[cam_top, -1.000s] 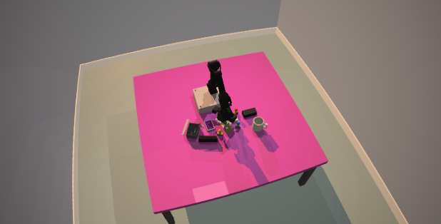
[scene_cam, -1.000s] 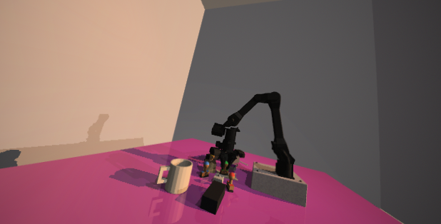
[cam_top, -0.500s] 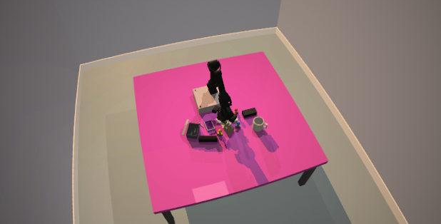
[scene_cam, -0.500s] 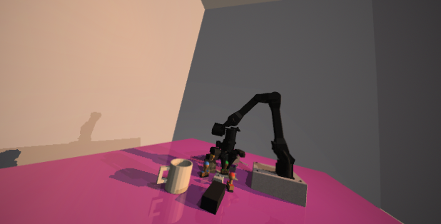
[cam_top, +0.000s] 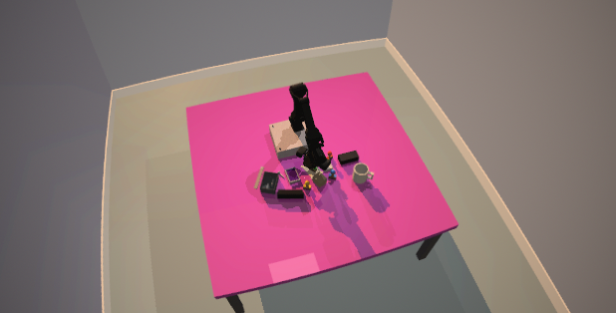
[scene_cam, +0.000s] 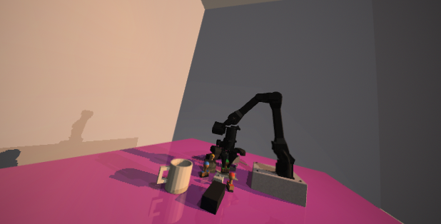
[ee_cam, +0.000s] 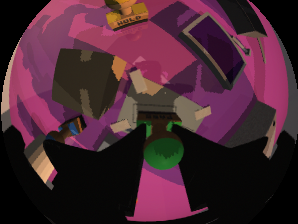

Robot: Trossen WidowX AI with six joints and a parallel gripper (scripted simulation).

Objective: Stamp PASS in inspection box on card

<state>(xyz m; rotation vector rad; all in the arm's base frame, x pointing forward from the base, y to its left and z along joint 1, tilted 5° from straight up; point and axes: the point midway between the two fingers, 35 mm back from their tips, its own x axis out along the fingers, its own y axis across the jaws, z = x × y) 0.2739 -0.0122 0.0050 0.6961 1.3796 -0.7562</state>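
Right now the white card is 3 cm below my gripper tip and 1 cm behind it. From my gripper tip the other things lie so: blue-knobbed stamp 8 cm to the left, 8 cm ahead, 1 cm below; tan block 8 cm ahead, 1 cm to the left, 1 cm below; green-knobbed stamp right at my gripper tip.
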